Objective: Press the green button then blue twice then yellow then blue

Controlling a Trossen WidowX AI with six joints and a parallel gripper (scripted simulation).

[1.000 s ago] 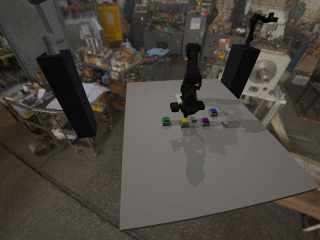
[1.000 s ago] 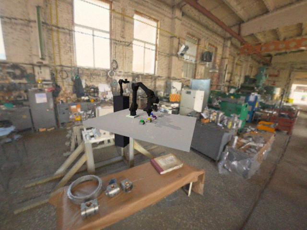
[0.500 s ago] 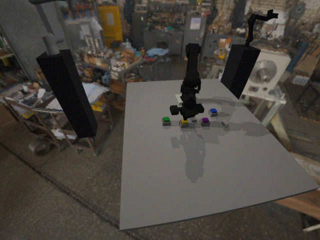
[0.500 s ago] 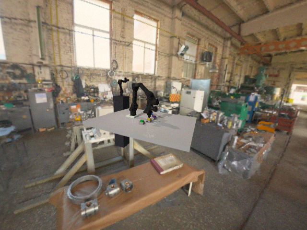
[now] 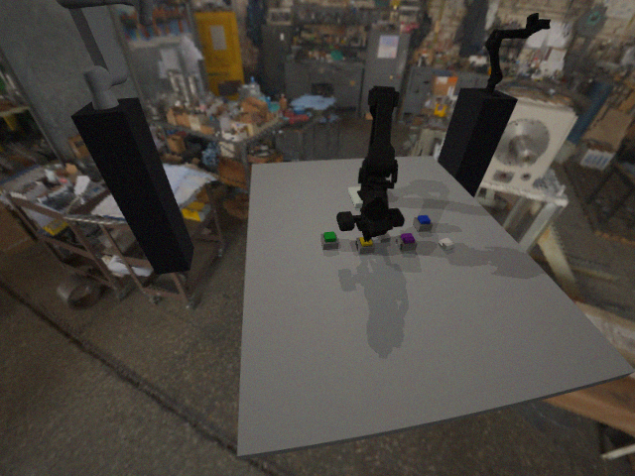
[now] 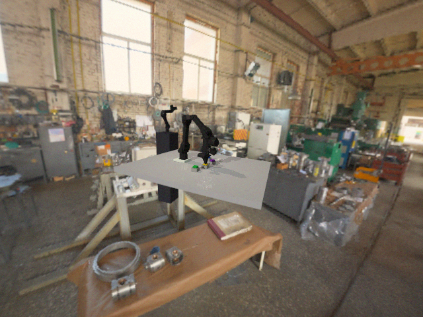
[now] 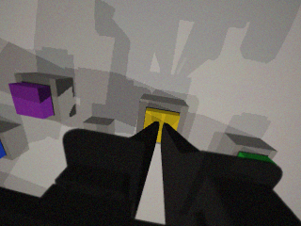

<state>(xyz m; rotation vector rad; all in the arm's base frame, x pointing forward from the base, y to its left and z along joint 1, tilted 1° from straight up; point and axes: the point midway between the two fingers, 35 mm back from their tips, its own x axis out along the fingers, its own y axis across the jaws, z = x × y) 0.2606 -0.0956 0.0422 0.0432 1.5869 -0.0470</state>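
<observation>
Now: the yellow button 1 cm below my gripper tip. Also, from my gripper tip: green button (11 cm to the right, 4 cm behind); then purple button (14 cm to the left, 1 cm ahead); then grey block (7 cm to the left, 3 cm behind, 2 cm below).
</observation>
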